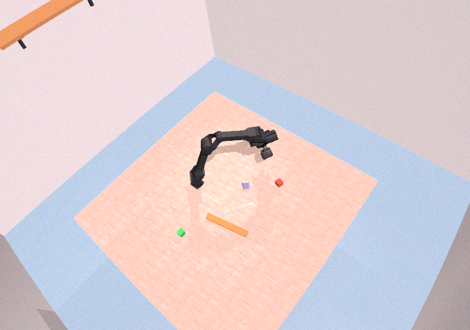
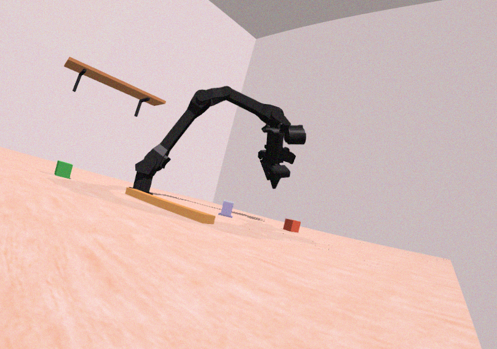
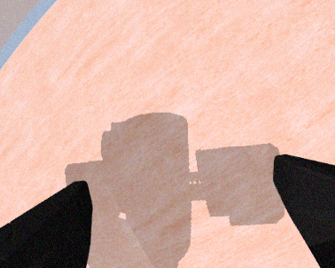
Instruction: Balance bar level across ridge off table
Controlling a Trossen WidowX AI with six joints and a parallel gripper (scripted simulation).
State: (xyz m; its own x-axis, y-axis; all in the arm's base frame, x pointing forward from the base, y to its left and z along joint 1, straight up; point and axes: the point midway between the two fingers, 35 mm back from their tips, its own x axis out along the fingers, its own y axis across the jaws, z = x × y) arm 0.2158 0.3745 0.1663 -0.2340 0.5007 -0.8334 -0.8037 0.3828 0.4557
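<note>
Right now my gripper tip is 110 mm short of the bar, 490 mm to the left of it and 130 mm above it. From my gripper tip the other things lie so: green cube: 50 mm behind, 680 mm to the right, 120 mm below; red cube: 190 mm ahead, 100 mm to the right, 120 mm below.
</note>
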